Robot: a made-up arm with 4 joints. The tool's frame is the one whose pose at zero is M. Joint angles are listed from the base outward.
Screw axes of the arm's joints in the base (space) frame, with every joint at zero. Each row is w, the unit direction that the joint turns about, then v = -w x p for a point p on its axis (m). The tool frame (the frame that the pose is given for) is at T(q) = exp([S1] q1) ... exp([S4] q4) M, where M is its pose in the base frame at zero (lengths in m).
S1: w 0 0 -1 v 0 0 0
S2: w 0 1 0 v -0.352 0 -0.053
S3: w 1 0 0 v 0 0.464 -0.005
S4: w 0 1 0 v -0.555 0 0.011
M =
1 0 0 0.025
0 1 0 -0.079
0 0 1 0.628
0 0 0 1
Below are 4 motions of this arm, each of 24 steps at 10 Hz.
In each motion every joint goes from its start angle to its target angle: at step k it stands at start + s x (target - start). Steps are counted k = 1, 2, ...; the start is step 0. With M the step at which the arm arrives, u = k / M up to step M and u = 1 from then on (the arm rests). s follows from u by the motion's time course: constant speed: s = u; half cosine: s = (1 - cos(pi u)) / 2; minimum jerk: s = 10 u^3 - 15 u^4 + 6 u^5.
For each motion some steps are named. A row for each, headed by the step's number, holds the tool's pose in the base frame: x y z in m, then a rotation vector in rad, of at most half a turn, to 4 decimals.
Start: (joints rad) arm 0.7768 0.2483 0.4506 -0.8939
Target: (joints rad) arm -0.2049 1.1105 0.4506 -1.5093
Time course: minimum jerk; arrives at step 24
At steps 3, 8, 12, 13, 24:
3: -0.0816 -0.1083 0.5488 0.1259 -0.7571 -0.9771
8: -0.0382 -0.1323 0.5322 0.1684 -0.6748 -0.8518
12: 0.0302 -0.1417 0.5014 0.1951 -0.5530 -0.6459
13: 0.0475 -0.1390 0.4921 0.1954 -0.5219 -0.5868
24: 0.1213 -0.0956 0.4364 0.1556 -0.3758 -0.2362

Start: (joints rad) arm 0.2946 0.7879 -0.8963 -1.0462
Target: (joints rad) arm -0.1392 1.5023 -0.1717 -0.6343
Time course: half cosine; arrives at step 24
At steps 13, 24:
13: 0.2192 -0.0093 0.4384 -0.2538 0.3766 0.3641
24: 0.2355 -0.0183 0.3394 -0.1457 0.8600 0.2856

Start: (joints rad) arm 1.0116 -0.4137 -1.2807 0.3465
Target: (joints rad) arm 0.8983 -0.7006 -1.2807 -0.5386
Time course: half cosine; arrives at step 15
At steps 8, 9, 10, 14, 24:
8: 0.0398 0.1836 0.5901 -1.4946 0.0399 -1.0542
9: 0.0303 0.1941 0.5841 -1.5521 -0.0567 -0.9924
10: 0.0210 0.2032 0.5778 -1.6045 -0.1464 -0.9329
14: -0.0036 0.2221 0.5601 -1.7303 -0.3681 -0.7759
24: -0.0047 0.2228 0.5592 -1.7359 -0.3781 -0.7685

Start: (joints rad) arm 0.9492 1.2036 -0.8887 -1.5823
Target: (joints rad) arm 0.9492 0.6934 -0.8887 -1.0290
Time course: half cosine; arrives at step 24
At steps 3, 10, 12, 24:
3: 0.1264 -0.1179 0.4521 -0.3070 -0.2251 -0.0612
10: 0.1283 -0.1031 0.4893 -0.4328 -0.1472 -0.1010
12: 0.1280 -0.0962 0.5030 -0.4800 -0.1179 -0.1227
24: 0.1217 -0.0648 0.5509 -0.6489 -0.0125 -0.2382

